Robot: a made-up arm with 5 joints.
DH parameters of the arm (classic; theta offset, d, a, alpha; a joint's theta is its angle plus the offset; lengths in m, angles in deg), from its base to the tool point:
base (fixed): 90 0.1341 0 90
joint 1: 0 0.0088 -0.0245 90
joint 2: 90 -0.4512 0.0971 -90
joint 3: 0 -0.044 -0.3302 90
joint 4: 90 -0.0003 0.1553 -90
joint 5: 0 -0.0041 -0.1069 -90
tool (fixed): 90 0.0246 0 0
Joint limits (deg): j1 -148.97..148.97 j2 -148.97..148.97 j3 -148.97..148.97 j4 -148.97..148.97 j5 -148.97..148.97
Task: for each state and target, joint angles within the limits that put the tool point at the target. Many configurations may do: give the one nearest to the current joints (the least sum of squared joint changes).
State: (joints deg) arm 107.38 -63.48 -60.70 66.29 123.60
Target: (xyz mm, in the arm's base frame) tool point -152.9 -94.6 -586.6
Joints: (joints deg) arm 141.09 -60.53 -30.86 67.07 121.25
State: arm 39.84 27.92 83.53 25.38 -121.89
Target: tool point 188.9 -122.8 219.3
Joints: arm -1.30 -17.62 112.81 9.09 -98.73
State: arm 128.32 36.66 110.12 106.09 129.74
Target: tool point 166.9 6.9 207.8
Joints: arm 136.85 26.96 79.68 119.24 122.21
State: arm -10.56 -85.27 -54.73 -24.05 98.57
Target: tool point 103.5 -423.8 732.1
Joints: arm 22.10 -82.50 -67.55 1.06 103.61
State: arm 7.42 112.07 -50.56 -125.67 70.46
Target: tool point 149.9 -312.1 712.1
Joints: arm 28.97 118.01 -65.60 -133.25 67.52
